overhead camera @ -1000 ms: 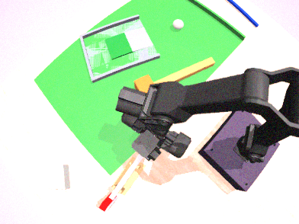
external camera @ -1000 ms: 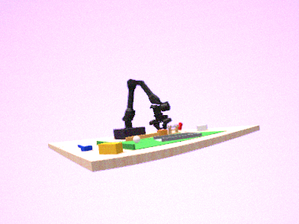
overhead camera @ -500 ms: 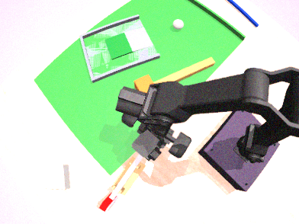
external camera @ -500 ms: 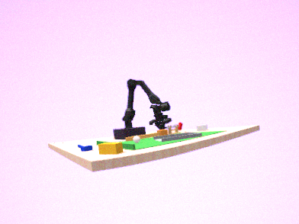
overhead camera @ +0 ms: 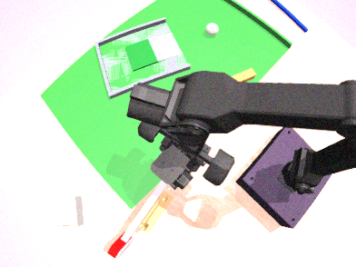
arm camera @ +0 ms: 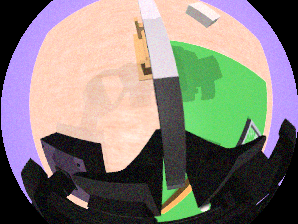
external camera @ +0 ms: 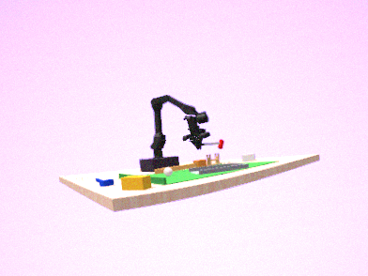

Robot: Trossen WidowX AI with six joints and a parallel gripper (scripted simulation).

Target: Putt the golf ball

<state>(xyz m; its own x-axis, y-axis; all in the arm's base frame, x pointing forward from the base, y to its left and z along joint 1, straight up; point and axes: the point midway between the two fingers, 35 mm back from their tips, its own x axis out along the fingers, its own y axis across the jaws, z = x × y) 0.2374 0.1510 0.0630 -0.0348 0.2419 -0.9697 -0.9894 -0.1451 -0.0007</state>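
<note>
The red putter lies 2 cm behind my gripper tip, 11 cm to the left of it and 2 cm above it. Also, from my gripper tip: wooden rack: 2 cm behind, 13 cm to the left, 8 cm below; green mat: 24 cm ahead, 21 cm to the right, 11 cm below; white block: 14 cm ahead, 31 cm to the left, 9 cm below.
</note>
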